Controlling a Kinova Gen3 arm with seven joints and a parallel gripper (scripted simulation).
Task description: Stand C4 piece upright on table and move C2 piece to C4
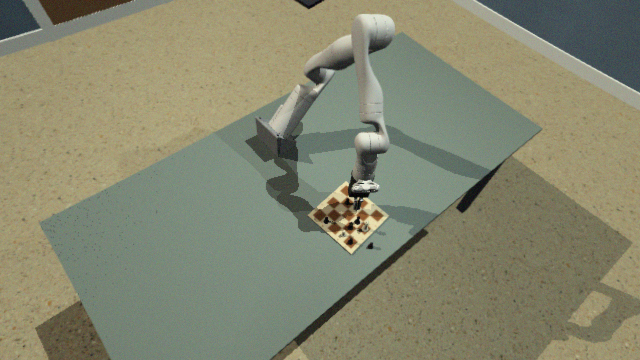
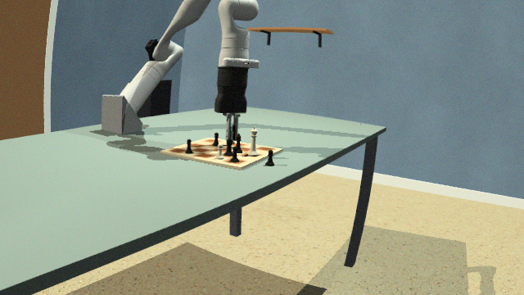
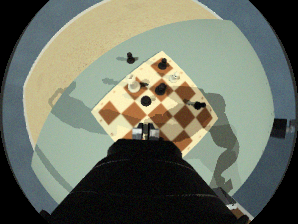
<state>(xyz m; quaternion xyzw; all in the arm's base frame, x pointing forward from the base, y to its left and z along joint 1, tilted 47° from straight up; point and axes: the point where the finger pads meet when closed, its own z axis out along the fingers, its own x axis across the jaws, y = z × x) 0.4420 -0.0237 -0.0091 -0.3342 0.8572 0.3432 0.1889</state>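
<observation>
My gripper is now 40 mm to the left of the small chessboard and 40 mm above it. From my hand the other things lie so: tall white piece: 80 mm ahead, 40 mm to the right.
</observation>
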